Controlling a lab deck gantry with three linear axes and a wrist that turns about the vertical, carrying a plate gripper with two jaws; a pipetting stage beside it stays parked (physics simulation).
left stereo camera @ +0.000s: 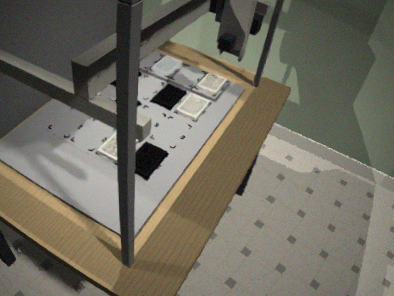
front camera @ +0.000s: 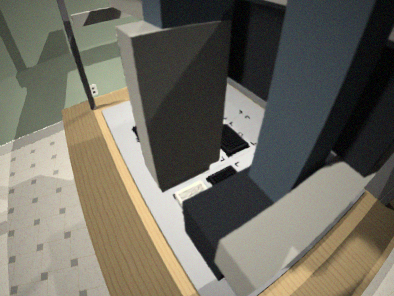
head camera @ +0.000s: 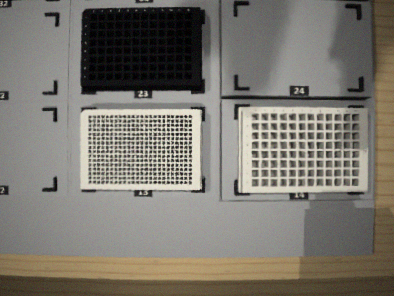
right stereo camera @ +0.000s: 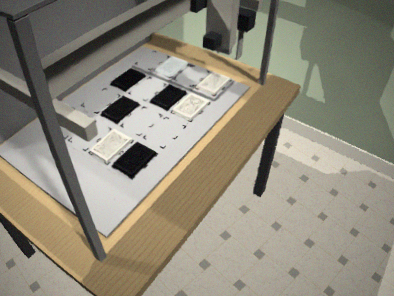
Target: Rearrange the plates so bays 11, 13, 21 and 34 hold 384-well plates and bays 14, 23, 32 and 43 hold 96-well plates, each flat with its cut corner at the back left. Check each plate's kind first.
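Frame: origin at the robot's base, x right, y down, z ahead, level; millimetres.
Where they show: gripper, between the fingertips: [left stereo camera: 230, 56]; robot's base, origin of its link: [left stereo camera: 146, 179] [front camera: 132, 129] [right stereo camera: 131, 178].
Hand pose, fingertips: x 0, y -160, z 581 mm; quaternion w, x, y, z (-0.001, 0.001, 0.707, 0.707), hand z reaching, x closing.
Each offset is from my fingertips to the top centre of the thing. "spot": to the spot under its first point.
In the head view a white plate with fine 384-type wells {dx -43, dy +146, dz -189 mm} [head camera: 141, 150] lies flat in bay 13, a white 96-well plate {dx -43, dy +131, dz -25 mm} [head camera: 305, 150] in bay 14 and a black 96-well plate {dx -150, dy +146, dz -189 mm} [head camera: 141, 49] in bay 23. In the right stereo view black plates sit in bay 11 {spot: dx -38, dy +148, dz -522 mm} [right stereo camera: 134, 159], bay 32 {spot: dx -247, dy +146, dz -361 mm} [right stereo camera: 120, 109] and bay 43 {spot: dx -354, dy +146, dz -197 mm} [right stereo camera: 128, 79], a white one in bay 21 {spot: dx -145, dy +148, dz -518 mm} [right stereo camera: 111, 145] and a pale one in bay 34 {spot: dx -246, dy +132, dz -40 mm} [right stereo camera: 171, 67]; their wells are too small to tell. My empty gripper [right stereo camera: 231, 50] hangs above the deck, apparently open; one jaw is hidden. Its body [front camera: 220, 205] shows in front.
The parked pipetting stage [front camera: 182, 105] [left stereo camera: 236, 27] [right stereo camera: 220, 25] blocks part of the deck and gripper. A pale beam [front camera: 300, 225] crosses the front view. Frame posts {spot: dx +112, dy -270, dz -852 mm} [left stereo camera: 126, 150] [right stereo camera: 60, 145] stand at the table's edge. Bay 24 {spot: dx -146, dy +145, dz -24 mm} [head camera: 299, 50] is empty.
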